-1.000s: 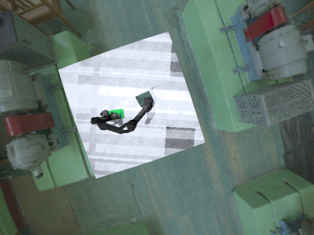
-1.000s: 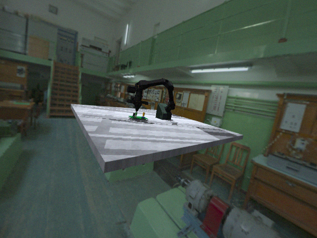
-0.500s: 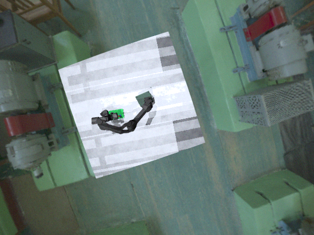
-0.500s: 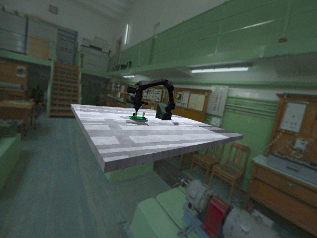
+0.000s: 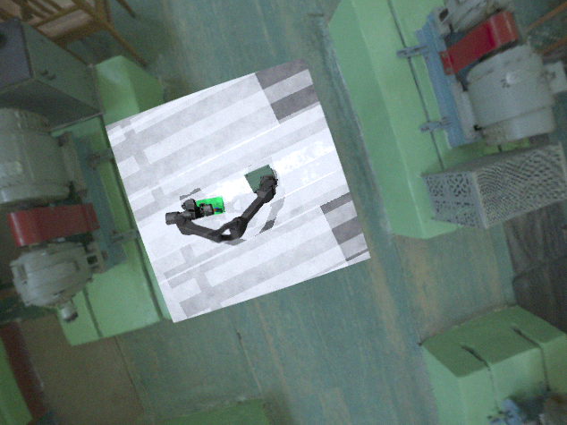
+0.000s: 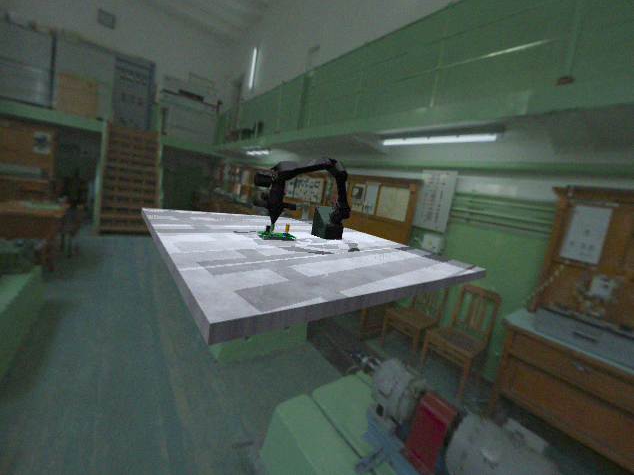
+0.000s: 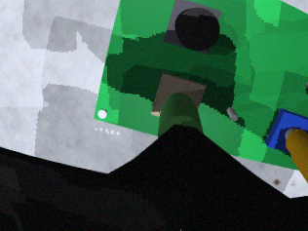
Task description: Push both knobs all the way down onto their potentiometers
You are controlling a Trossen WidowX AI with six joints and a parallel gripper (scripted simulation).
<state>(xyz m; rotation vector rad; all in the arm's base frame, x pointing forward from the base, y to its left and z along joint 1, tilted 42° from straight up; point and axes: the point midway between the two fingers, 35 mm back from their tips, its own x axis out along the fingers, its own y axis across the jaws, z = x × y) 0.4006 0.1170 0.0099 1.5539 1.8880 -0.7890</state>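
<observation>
Right now my gripper tip is 2 cm above the green knob.
</observation>
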